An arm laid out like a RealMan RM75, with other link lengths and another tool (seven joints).
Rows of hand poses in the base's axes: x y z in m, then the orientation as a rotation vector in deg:
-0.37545 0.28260 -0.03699 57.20 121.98 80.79
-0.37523 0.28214 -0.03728 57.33 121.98 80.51
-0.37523 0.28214 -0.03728 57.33 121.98 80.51
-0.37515 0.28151 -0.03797 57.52 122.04 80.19
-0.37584 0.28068 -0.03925 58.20 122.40 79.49
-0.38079 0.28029 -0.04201 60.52 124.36 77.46
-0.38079 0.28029 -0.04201 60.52 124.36 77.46
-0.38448 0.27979 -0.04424 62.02 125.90 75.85
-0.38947 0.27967 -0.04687 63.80 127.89 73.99
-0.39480 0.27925 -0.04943 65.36 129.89 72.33
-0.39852 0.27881 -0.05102 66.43 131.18 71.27
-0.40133 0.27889 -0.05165 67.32 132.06 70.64
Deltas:
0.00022 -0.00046 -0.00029 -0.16 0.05 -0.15
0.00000 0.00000 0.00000 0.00 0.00 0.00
0.00008 -0.00063 -0.00069 -0.18 0.13 -0.15
-0.00069 -0.00083 -0.00128 -0.36 0.59 -0.30
-0.00495 -0.00039 -0.00276 -1.02 2.55 -0.43
0.00000 0.00000 0.00000 0.00 0.00 0.00
-0.00369 -0.00050 -0.00223 -0.87 1.83 -0.19
-0.00499 -0.00012 -0.00263 -0.97 2.30 -0.08
-0.00533 -0.00042 -0.00256 -0.85 2.21 0.10
-0.00372 -0.00044 -0.00159 -0.50 1.47 0.05
-0.00281 0.00008 -0.00063 -0.23 1.10 0.01

